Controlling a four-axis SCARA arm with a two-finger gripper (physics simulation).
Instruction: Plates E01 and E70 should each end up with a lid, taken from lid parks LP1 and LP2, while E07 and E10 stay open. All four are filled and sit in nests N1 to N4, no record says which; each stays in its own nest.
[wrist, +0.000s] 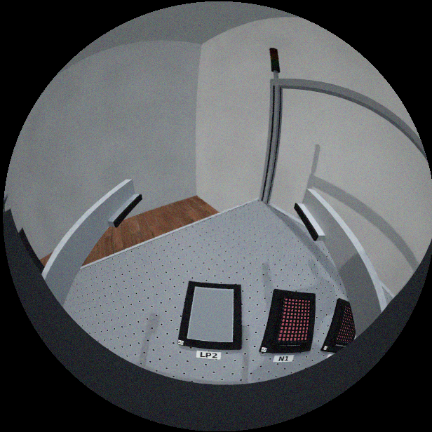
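Note:
My gripper is open and empty, its two fingers wide apart above the pegboard table. Lid park LP2, a black frame, lies below and between the fingers, with a pale grey, light-edged lid lying flat in it. Right of it, nest N1 holds a black plate with red-pink wells and no lid over them. Further right a second plate with red-pink wells sits in another black nest, partly hidden by the right finger; its label is cut off. No plate number is readable. LP1, N3 and N4 do not show.
The perforated grey table reaches back to a corner where a grey upright post stands with a curved-looking top beam and a dark signal lamp. Wooden floor shows beyond the left table edge. Grey walls stand behind.

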